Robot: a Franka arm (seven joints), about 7 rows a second.
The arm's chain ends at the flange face. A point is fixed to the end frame.
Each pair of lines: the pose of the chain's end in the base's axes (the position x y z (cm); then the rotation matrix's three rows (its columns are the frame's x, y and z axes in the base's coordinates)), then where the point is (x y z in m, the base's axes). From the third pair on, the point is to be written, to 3 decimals.
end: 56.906 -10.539 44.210; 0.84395 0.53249 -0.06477; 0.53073 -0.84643 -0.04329; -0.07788 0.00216 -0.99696
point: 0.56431 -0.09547 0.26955
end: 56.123 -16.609 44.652; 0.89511 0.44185 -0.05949; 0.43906 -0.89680 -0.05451; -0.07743 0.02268 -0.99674
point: 0.55917 -0.15887 0.27379
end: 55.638 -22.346 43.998; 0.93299 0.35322 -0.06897; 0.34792 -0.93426 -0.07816; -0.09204 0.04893 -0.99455
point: 0.554 -0.221 0.267
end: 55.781 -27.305 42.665; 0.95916 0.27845 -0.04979; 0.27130 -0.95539 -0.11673; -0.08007 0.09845 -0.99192
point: 0.560 -0.278 0.254
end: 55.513 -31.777 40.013; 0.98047 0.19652 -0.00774; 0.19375 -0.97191 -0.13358; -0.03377 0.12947 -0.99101
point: 0.566 -0.327 0.228
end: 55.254 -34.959 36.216; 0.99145 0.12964 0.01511; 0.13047 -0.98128 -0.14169; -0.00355 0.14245 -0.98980
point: 0.568 -0.361 0.190
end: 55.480 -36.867 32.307; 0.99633 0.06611 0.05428; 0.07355 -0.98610 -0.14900; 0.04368 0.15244 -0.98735
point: 0.578 -0.382 0.152
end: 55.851 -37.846 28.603; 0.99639 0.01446 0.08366; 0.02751 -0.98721 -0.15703; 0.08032 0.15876 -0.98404
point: 0.587 -0.394 0.116
